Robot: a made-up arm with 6 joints.
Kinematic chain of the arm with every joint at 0, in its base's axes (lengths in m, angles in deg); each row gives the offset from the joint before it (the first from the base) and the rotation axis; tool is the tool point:
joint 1: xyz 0 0 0.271 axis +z
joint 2: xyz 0 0 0 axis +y
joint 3: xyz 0 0 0.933 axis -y
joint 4: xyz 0 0 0 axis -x
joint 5: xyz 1.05 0 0 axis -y
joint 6: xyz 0 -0.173 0 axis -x
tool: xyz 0 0 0
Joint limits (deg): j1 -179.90..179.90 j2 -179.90..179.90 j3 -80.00..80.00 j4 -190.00..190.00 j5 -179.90..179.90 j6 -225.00..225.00
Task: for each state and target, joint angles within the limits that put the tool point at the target. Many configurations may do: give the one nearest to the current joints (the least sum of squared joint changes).
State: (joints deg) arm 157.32 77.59 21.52 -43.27 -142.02 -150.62
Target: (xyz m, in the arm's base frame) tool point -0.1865 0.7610 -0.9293
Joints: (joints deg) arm 113.62 99.57 7.45 -39.24 -142.02 -150.62
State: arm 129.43 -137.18 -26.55 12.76 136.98 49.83
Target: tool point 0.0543 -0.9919 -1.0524
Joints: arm 83.90 -179.79 18.34 22.84 136.98 49.83
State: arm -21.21 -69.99 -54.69 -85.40 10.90 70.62
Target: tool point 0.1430 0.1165 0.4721
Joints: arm 14.68 -72.70 -68.42 -116.23 10.90 70.62
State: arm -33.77 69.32 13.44 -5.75 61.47 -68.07
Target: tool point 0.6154 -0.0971 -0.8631
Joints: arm 6.80 98.29 -7.71 -11.86 61.47 -68.07
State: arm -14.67 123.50 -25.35 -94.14 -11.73 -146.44
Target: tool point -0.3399 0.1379 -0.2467
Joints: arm -19.26 132.11 -44.41 -95.99 -11.73 -146.44
